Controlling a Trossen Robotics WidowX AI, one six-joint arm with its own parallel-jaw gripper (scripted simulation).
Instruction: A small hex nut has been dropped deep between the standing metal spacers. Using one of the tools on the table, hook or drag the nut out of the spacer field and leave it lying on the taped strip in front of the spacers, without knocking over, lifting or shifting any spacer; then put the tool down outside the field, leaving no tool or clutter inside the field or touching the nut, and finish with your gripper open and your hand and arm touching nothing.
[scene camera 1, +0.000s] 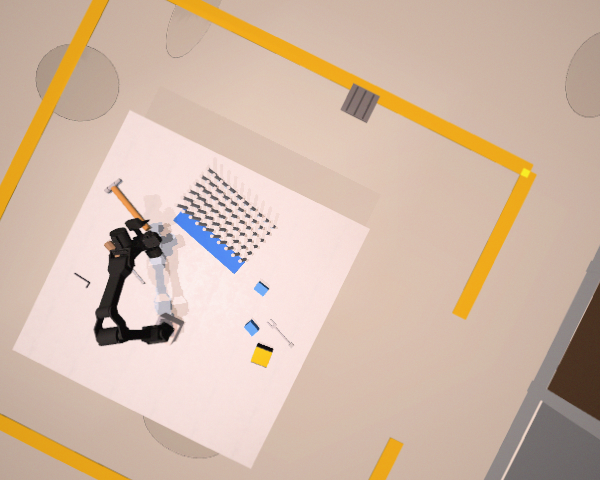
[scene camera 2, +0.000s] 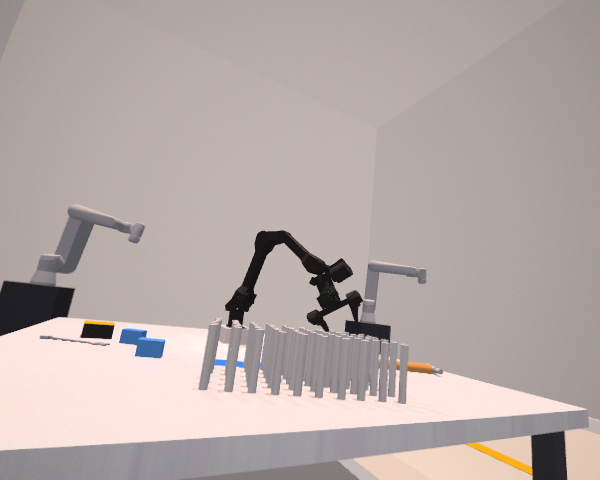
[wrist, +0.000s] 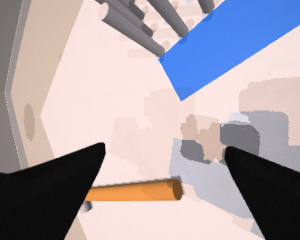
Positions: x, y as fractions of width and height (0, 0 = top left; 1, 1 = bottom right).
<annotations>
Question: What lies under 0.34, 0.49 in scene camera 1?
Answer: A blue taped strip.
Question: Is my gripper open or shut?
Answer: Open.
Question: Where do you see my gripper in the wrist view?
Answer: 0.55, 0.63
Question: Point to a hammer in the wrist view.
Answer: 0.55, 0.79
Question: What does my gripper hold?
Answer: Nothing.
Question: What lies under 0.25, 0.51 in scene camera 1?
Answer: My gripper.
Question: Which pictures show my gripper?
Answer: Scene camera 1, scene camera 2 and the wrist view: all of them.
</annotations>
